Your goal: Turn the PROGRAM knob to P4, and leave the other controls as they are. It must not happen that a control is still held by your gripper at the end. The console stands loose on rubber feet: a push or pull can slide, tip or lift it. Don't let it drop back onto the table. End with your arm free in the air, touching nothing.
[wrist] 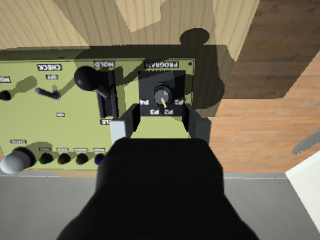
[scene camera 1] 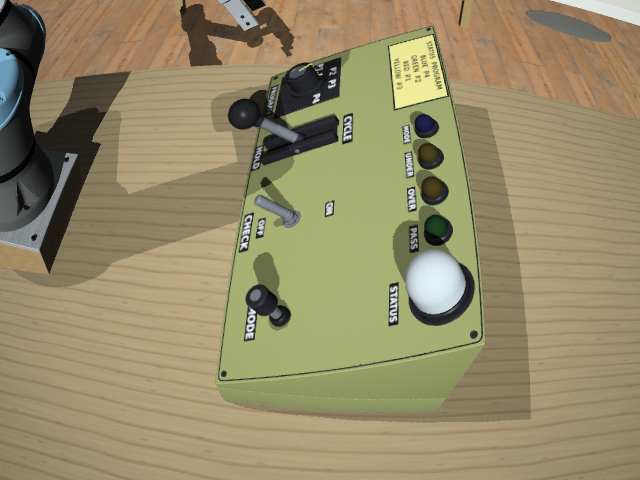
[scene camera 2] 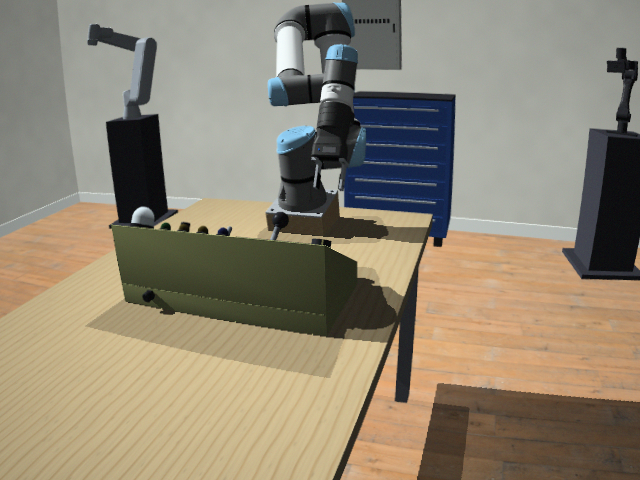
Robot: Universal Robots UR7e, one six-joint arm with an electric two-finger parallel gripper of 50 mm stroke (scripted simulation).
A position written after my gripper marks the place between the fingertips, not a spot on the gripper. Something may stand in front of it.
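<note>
In scene camera 1 I can see an olive console [scene camera 1: 349,338]. Scene camera 2 gives me the console [scene camera 2: 300,287] as well, and there's my gripper [scene camera 2: 328,189] too. The wrist view has my gripper [wrist: 161,112] along with the console [wrist: 69,127].
</note>
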